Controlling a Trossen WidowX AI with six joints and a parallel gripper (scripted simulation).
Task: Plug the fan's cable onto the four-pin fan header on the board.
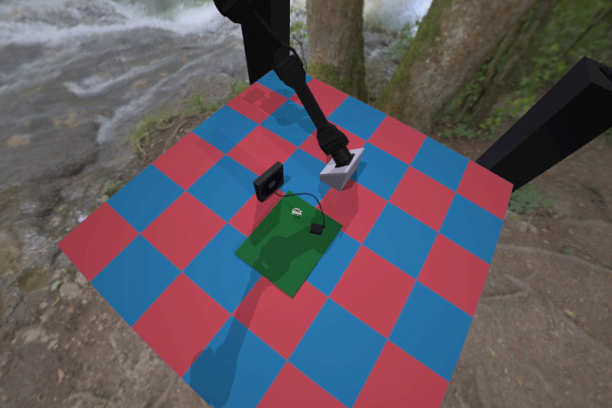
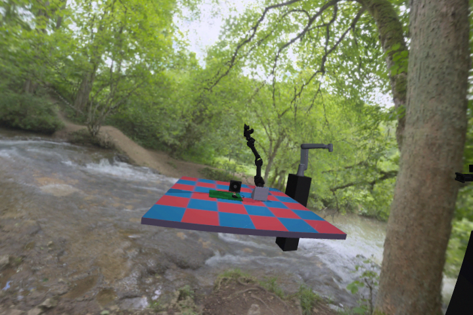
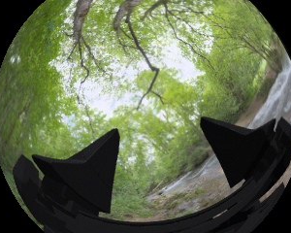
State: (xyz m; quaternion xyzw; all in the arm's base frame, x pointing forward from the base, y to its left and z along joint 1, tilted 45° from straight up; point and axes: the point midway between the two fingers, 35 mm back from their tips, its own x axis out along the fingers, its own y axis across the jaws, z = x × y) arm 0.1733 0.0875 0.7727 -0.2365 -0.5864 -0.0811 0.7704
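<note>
Right now my gripper tip is 74 cm above the black plug, 51 cm to the right of it and 16 cm short of it. From my gripper tip the other things lie so: black fan 69 cm below, 30 cm to the left, 10 cm ahead; green board 77 cm below, 45 cm to the left, 23 cm ahead; four-pin header 75 cm below, 42 cm to the left, 13 cm ahead.
</note>
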